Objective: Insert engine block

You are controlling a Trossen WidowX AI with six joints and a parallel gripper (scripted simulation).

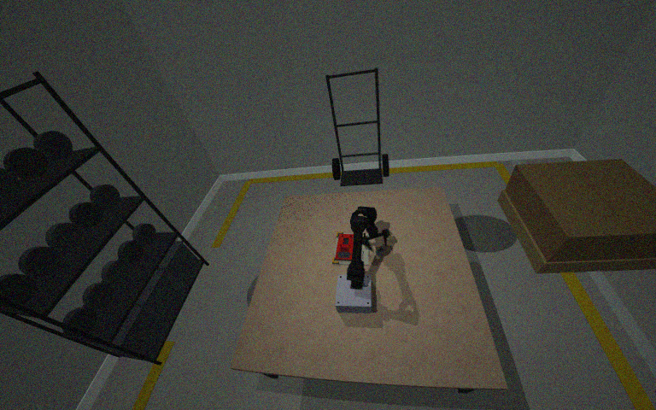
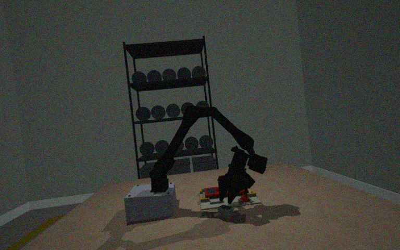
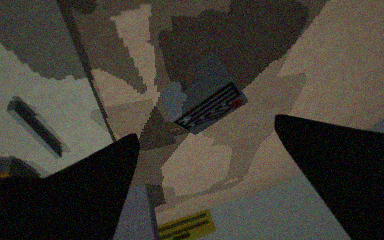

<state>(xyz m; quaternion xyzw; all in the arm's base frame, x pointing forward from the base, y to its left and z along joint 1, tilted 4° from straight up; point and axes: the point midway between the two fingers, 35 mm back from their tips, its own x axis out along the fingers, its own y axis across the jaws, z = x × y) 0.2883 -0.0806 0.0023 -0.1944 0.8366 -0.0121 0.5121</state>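
Right now the engine block is 10 mm to the right of my gripper tip and 30 mm below it. Round my gripper tip: grey baseplate (20 mm ahead, 190 mm to the left, 30 mm below).
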